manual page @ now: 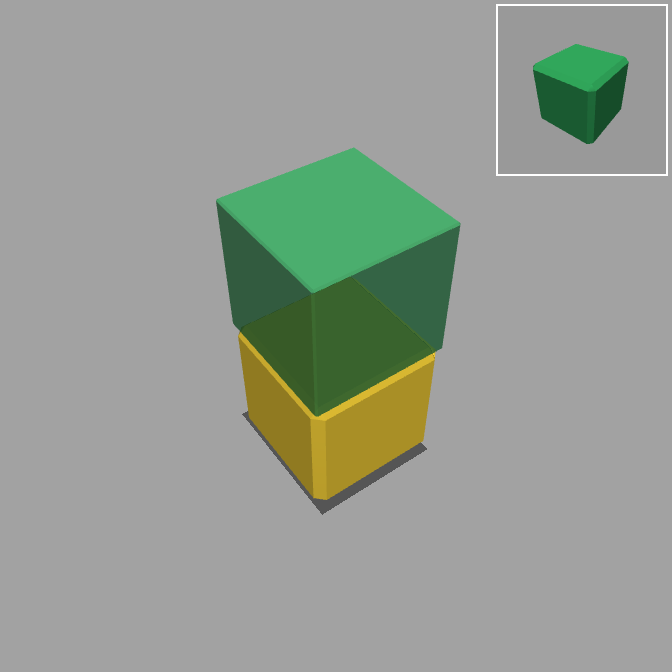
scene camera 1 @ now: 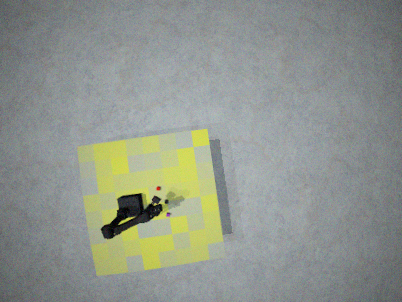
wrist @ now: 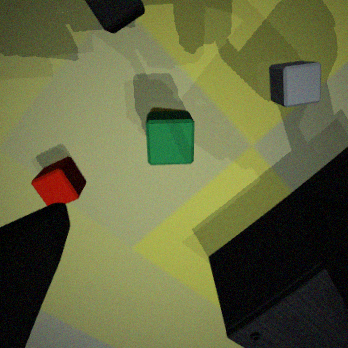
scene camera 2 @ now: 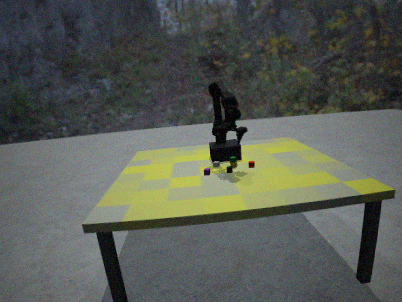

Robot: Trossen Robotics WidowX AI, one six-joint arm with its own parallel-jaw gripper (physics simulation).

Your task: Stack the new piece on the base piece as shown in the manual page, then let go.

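Seen in the pictures: gripper, fingertip midpoint: (scene camera 1: 153, 203) (wrist: 186, 210) (scene camera 2: 231, 143); arm's base, origin of the base link: (scene camera 1: 125, 210) (scene camera 2: 220, 142).
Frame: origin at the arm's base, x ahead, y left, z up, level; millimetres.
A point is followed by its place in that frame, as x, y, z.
Observation:
A green cube (scene camera 2: 233, 159) {289, -17, -45} (wrist: 170, 142) {273, -14, -36} sits on a dark yellow cube (scene camera 2: 234, 164) {288, -12, -76} (wrist: 166, 109) {279, -22, -88}. In the wrist view a thin dark strip of the lower cube shows behind the green one, and the rest of it is hidden. The two look roughly aligned. My gripper (wrist: 186, 210) {271, -15, 44} is open and empty. Its fingers stand wide apart, above and clear of the stack, with the green cube between and beyond their tips in the wrist view. In scene camera 1 the arm hides the stack.
A red cube (scene camera 1: 158, 188) {327, 81, -66} (scene camera 2: 251, 164) {337, 74, -77} (wrist: 55, 187) {323, 77, -66} lies near the left finger in the wrist view. A grey cube (scene camera 2: 216, 164) {227, -103, -78} (wrist: 302, 84) {211, -99, -66}, a black cube (scene camera 1: 166, 201) {357, -61, -69} (scene camera 2: 229, 169) {368, -71, -76} (wrist: 117, 12) {345, -61, -66} and a purple cube (scene camera 1: 168, 214) {333, -184, -68} (scene camera 2: 207, 171) {342, -190, -76} stand around the stack on the patchwork table (scene camera 1: 110, 260) {-372, -443, -96} (scene camera 2: 165, 210) {704, -467, -96}.

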